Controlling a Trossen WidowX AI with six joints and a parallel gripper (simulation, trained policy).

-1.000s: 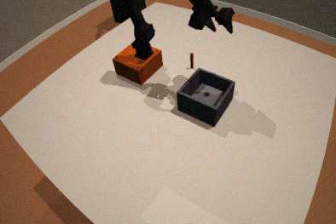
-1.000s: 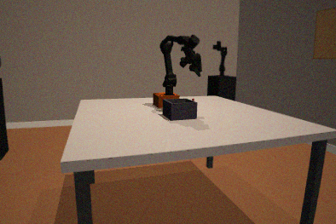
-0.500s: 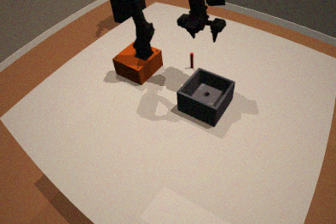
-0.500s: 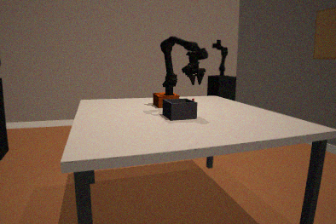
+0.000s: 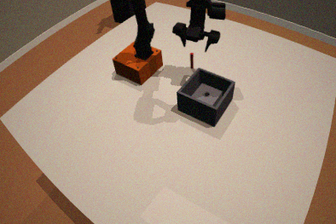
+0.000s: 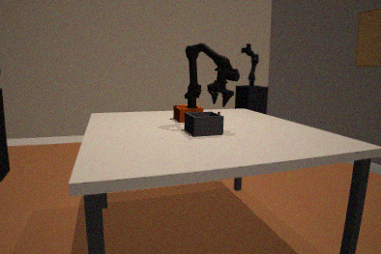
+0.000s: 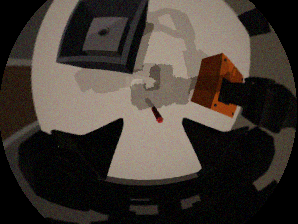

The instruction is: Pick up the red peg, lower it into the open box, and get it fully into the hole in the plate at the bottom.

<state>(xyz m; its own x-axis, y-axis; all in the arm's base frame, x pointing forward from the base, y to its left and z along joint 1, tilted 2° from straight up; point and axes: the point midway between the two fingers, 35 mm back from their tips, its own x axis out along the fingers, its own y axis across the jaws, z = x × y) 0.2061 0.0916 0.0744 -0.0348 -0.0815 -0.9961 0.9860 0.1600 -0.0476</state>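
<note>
Now: gripper tip 8 cm above the red peg, 3 cm past it and 2 cm to the right of it. The rest, counted from my gripper tip: grey plate 16 cm to the right, 13 cm ahead, 8 cm below; then dark box 16 cm to the right, 13 cm ahead, 10 cm below.
</note>
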